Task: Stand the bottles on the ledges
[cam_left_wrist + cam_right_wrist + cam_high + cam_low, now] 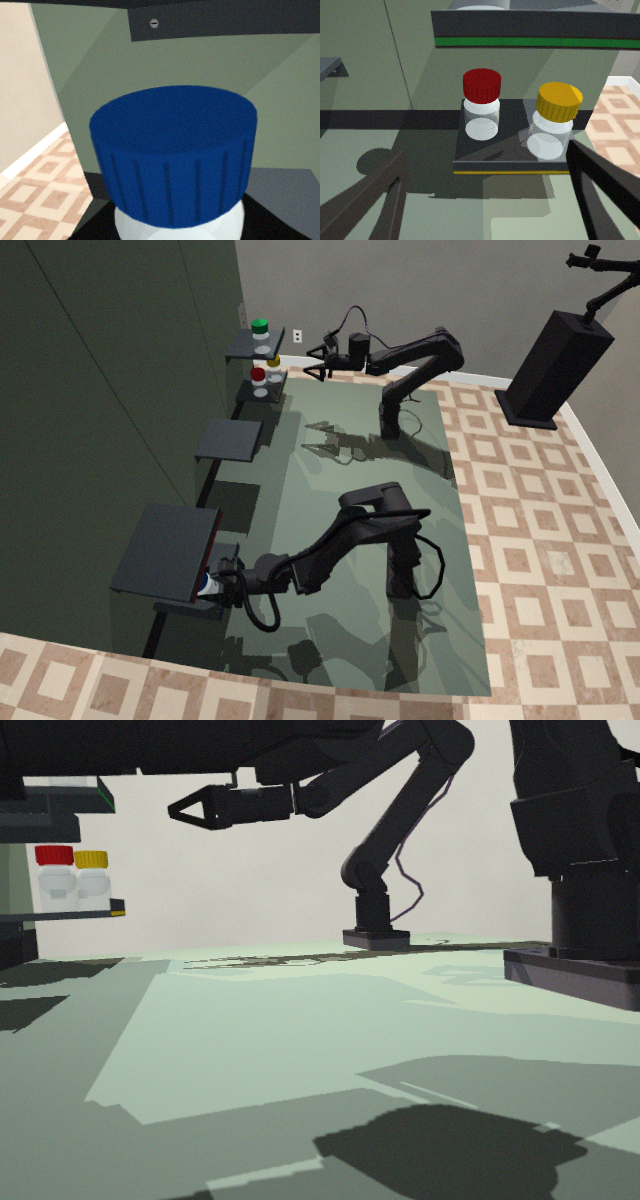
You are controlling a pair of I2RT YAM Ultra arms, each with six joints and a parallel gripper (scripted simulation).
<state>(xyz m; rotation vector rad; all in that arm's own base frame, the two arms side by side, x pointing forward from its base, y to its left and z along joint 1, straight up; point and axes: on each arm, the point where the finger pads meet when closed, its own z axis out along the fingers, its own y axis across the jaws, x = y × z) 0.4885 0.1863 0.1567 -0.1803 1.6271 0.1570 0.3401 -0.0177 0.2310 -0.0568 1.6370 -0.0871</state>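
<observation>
My right hand is 190 mm short of the red-capped bottle and 110 mm above it. The rest, counted from my right hand: blue-capped bottle (780 mm to the left, 160 mm ahead, 80 mm below); then green-capped bottle (160 mm ahead, 80 mm above); then yellow-capped bottle (150 mm ahead, 110 mm below, 100 mm to the right).
The blue-capped bottle is right at my left hand. From my left hand the other things lie so: red-capped bottle: 78 cm to the right, 4 cm below, 3 cm ahead; then green-capped bottle: 78 cm to the right, 15 cm above; then yellow-capped bottle: 88 cm to the right, 4 cm below, 1 cm behind.
</observation>
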